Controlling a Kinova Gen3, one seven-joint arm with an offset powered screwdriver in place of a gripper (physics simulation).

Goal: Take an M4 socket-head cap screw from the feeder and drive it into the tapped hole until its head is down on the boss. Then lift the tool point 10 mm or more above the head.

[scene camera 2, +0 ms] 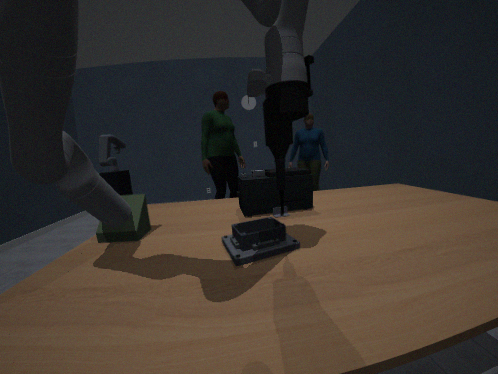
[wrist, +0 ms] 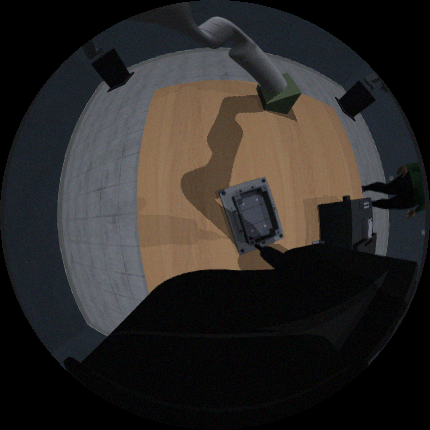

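My screwdriver [scene camera 2: 282,215] [wrist: 257,245] points straight down. In scene camera 2 its thin tip ends a little above table level, behind the right back corner of the dark housing [scene camera 2: 260,240] [wrist: 257,212]. In the wrist view the tip overlaps the housing's lower corner. The housing is an open box on a grey base plate [scene camera 2: 260,255] [wrist: 231,192]. Any gap under the tip is hard to judge. No screw can be made out at the tip, and the tapped hole is too small or hidden. A black box [scene camera 2: 260,195] [wrist: 335,223], apparently the feeder, stands beyond the housing.
A small pale bracket [scene camera 2: 280,212] sits at the black box's front foot. The arm's base stands on a green block [scene camera 2: 140,220] [wrist: 283,100] at the table's [scene camera 2: 400,270] [wrist: 175,130] left in scene camera 2. Two people [scene camera 2: 220,132] [scene camera 2: 309,142] stand behind the table.
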